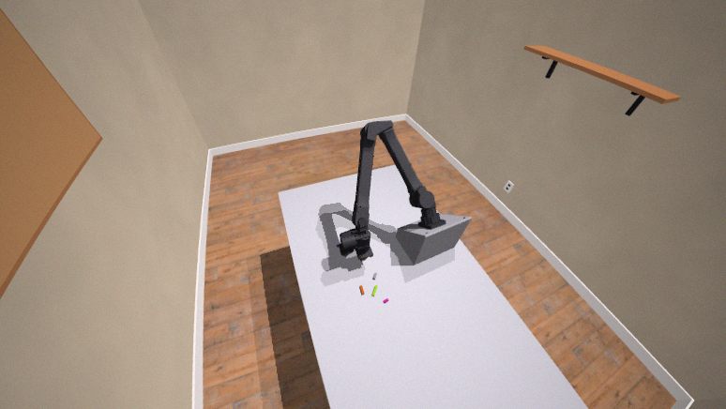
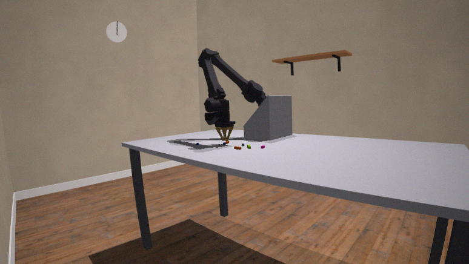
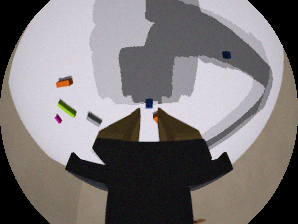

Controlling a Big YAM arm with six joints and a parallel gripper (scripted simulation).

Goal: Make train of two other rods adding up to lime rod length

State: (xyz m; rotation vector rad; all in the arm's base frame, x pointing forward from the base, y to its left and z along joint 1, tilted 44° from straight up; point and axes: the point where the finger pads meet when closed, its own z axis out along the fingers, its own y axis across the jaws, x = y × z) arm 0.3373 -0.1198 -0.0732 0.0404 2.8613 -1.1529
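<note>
Right now my hand is 100 mm to the right of the grey rod, 20 mm past it and 20 mm above it. From my hand the other things lie so: magenta rod 230 mm to the left, 20 mm below, 20 mm behind; then lime rod 170 mm to the left, 20 mm below, 10 mm ahead.
</note>
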